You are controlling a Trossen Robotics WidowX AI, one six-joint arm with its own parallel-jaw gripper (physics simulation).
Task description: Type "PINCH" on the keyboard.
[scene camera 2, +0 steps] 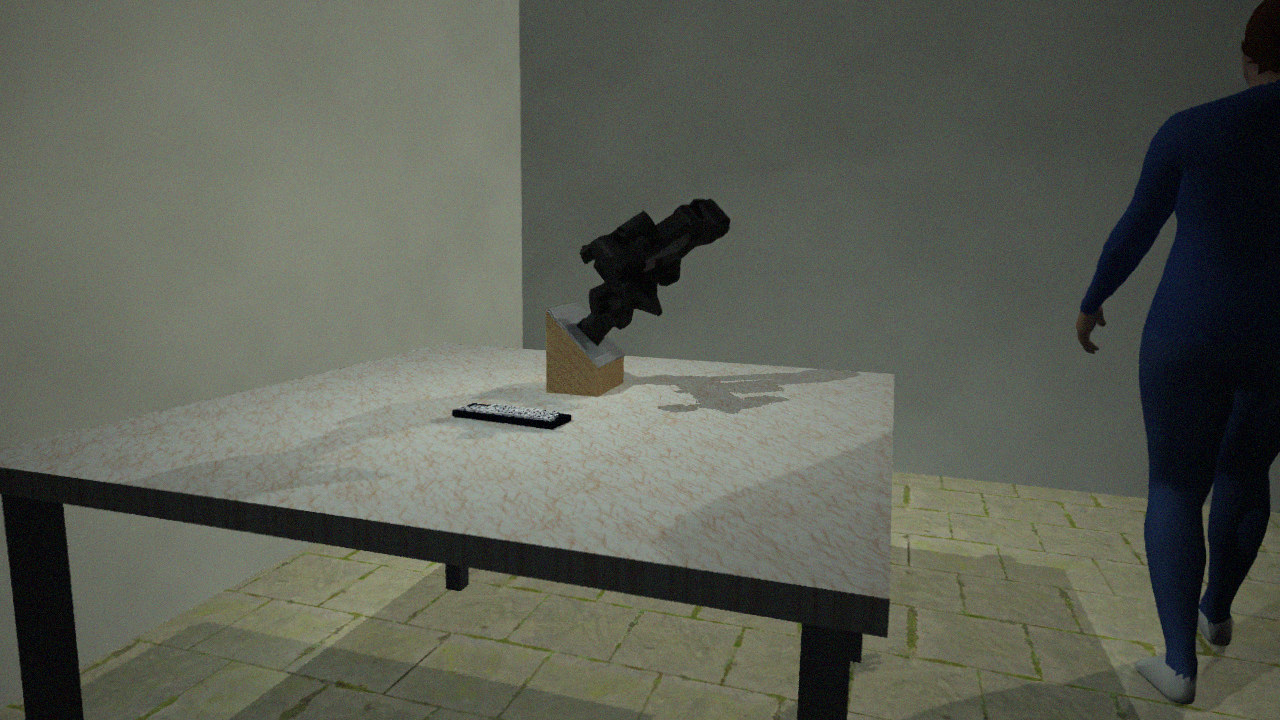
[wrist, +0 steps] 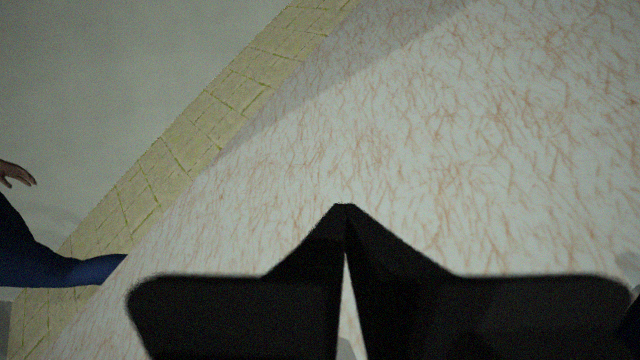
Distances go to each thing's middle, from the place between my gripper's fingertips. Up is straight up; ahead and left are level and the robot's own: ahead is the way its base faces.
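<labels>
The dark keyboard (scene camera 2: 524, 416) is 190 mm below my hand and 270 mm to the right of it, and it is also 40 mm ahead of my hand.
</labels>
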